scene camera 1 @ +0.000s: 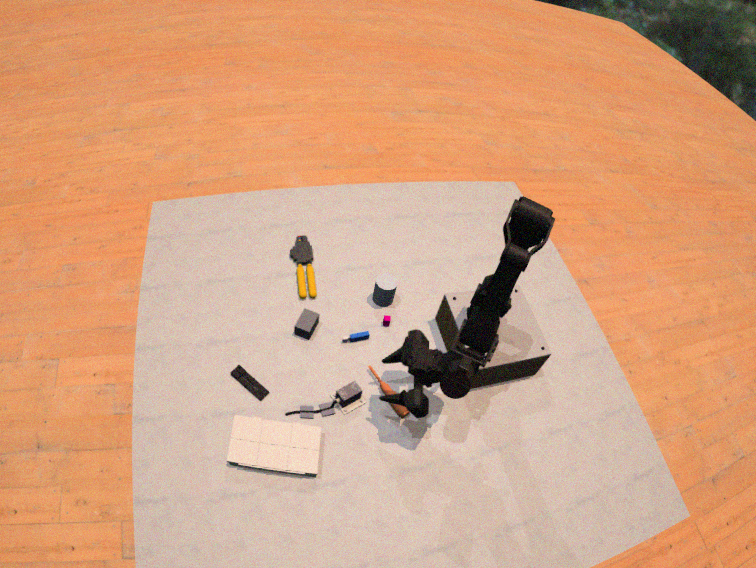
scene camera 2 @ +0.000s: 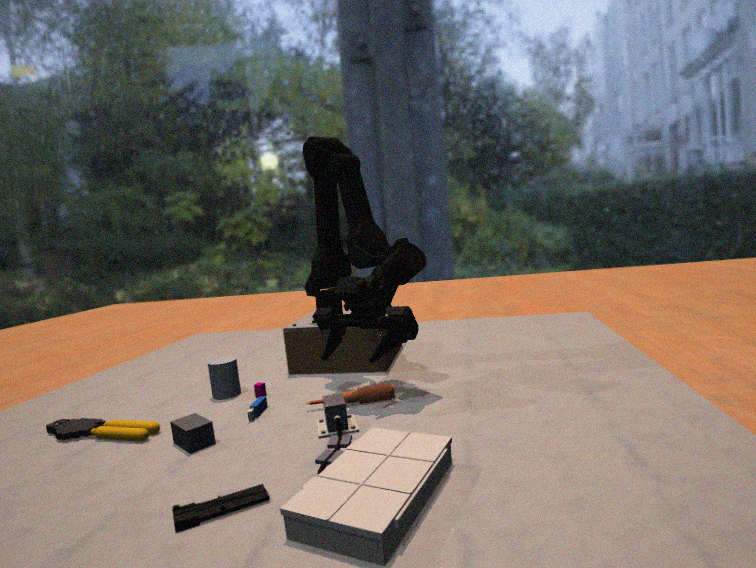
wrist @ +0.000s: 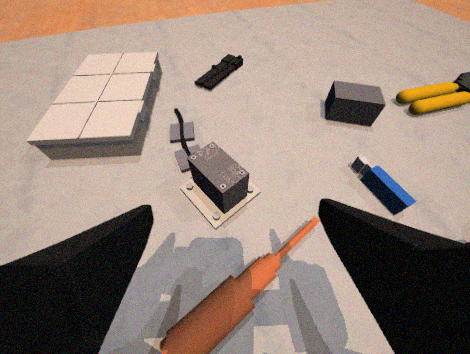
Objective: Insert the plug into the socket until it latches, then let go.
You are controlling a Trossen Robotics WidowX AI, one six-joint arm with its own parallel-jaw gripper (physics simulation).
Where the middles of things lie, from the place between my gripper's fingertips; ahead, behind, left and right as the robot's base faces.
Now: hand 160 mm to the left of the blue plug (wrist: pixel 387 190), 80 mm above it and 40 mm short of it. From my hand the other things lie so: dark cube (scene camera 2: pixel 192 433) 190 mm to the right, 160 mm ahead, 70 mm below; orange-handled screwdriver (scene camera 2: pixel 363 395) 70 mm below, 30 mm behind, 10 mm to the right; grey socket (scene camera 2: pixel 335 409) 60 mm below, 60 mm ahead, 10 mm to the left.
